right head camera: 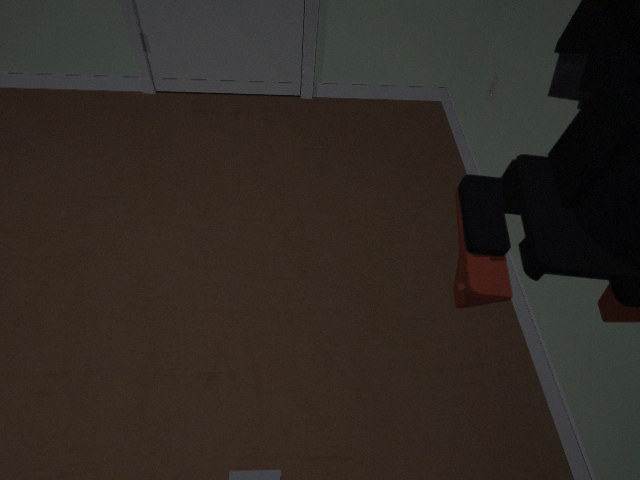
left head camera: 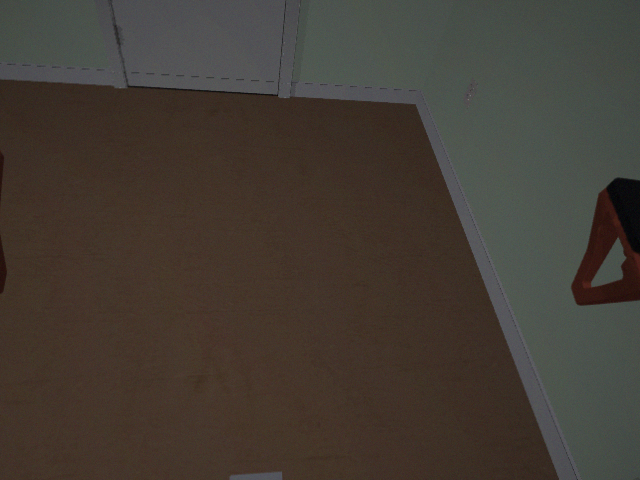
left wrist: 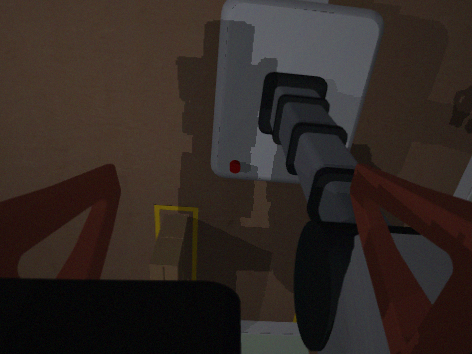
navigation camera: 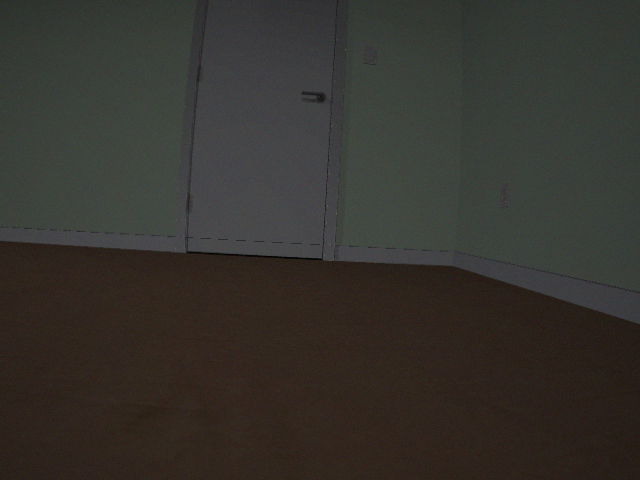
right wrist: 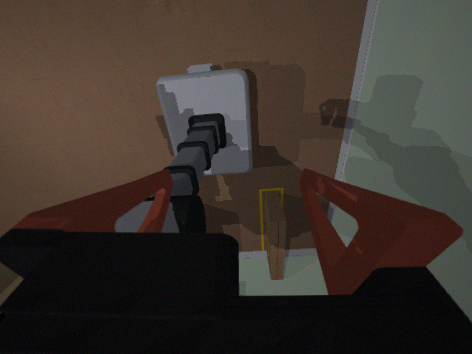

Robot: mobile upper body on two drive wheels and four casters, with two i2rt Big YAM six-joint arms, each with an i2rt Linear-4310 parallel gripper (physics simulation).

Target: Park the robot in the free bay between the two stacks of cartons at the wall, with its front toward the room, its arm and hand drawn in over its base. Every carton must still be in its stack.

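Frame: origin at the left arm's base, x ahead, y left, z up, level; metres.
Where they show: left gripper, fingertip midpoint: [left wrist: 235, 177]; right gripper, fingertip midpoint: [right head camera: 530, 305] [left head camera: 639, 301] [right wrist: 236, 176].
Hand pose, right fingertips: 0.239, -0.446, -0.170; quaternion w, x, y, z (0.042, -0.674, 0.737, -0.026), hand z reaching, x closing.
Each offset is from my right fingertips to the top centre of the thing, as dx, dy, dz. "*": to the spot under its first point.
Both wrist views look down on the white base [left wrist: 295, 40] [right wrist: 232, 92] and its column. A carton stack {-1.056, +0.645, -0.880} [left wrist: 170, 250] inside a yellow floor outline {* -1.092, +0.542, -1.239} [left wrist: 195, 240] lies behind the base at lower left in the left wrist view, partly hidden. Another upright carton stack {-1.044, -0.210, -0.880} [right wrist: 275, 220] with a yellow outline {* -1.252, -0.111, -1.239} [right wrist: 261, 220] lies behind the base at lower right in the right wrist view. Between the outlines is a shadowed bay. My left gripper [left wrist: 235, 177] is open and empty. My right gripper [right wrist: 236, 176] [right head camera: 555, 294] is open and empty. The cartons do not show in the head or navigation views.
A grey door [left head camera: 201, 41] [right head camera: 222, 41] [navigation camera: 258, 129] stands in the green wall ahead. A side wall [left head camera: 558, 155] [navigation camera: 558, 129] [right wrist: 425, 60] with a white baseboard [left head camera: 496, 289] [right head camera: 537, 351] runs along the right. Behind the stacks is another green wall [right wrist: 300, 282].
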